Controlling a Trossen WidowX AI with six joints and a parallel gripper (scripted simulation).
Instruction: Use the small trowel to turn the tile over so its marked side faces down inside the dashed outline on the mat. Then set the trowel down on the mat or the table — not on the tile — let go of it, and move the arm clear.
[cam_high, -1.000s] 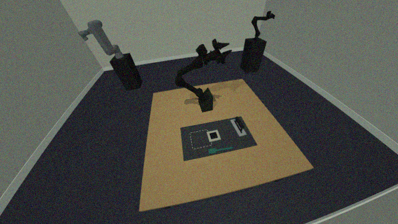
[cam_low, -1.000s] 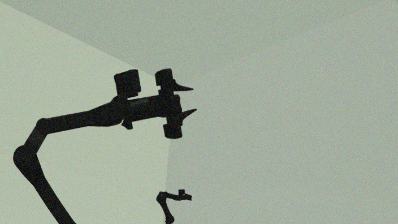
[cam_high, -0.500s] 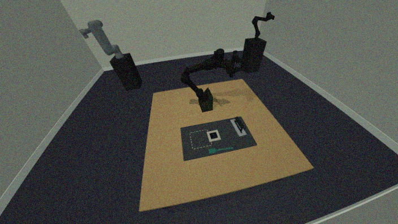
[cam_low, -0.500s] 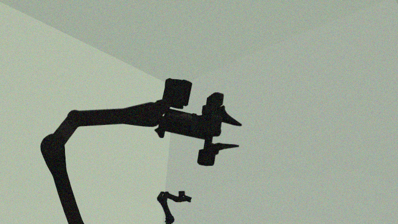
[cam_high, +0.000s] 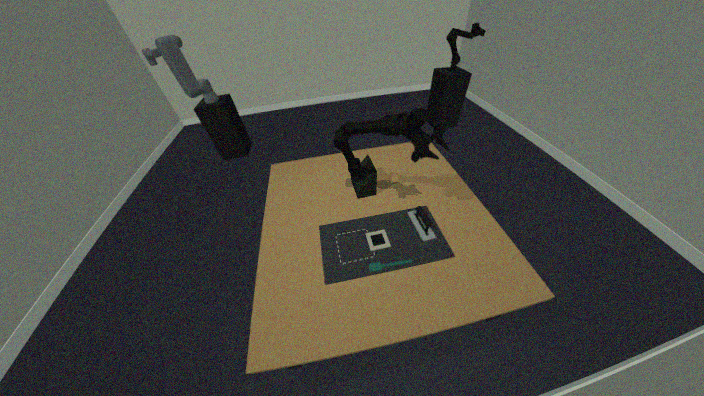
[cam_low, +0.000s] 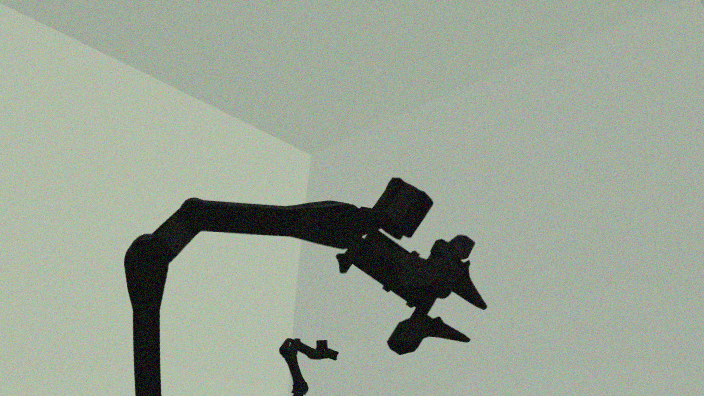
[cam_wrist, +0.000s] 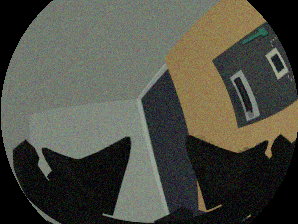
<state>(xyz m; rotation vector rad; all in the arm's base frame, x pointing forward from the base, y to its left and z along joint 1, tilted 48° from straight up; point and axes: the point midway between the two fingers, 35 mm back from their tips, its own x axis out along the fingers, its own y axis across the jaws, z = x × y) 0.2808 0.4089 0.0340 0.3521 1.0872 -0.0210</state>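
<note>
The small trowel lies 390 mm below my gripper tip, 60 mm ahead of it and 40 mm to the right of it. Round my gripper tip: dark mat 440 mm below, 280 mm to the right, 90 mm ahead; green strip 420 mm below, 300 mm to the right, 230 mm ahead; tile 420 mm below, 300 mm to the right, 80 mm ahead.
</note>
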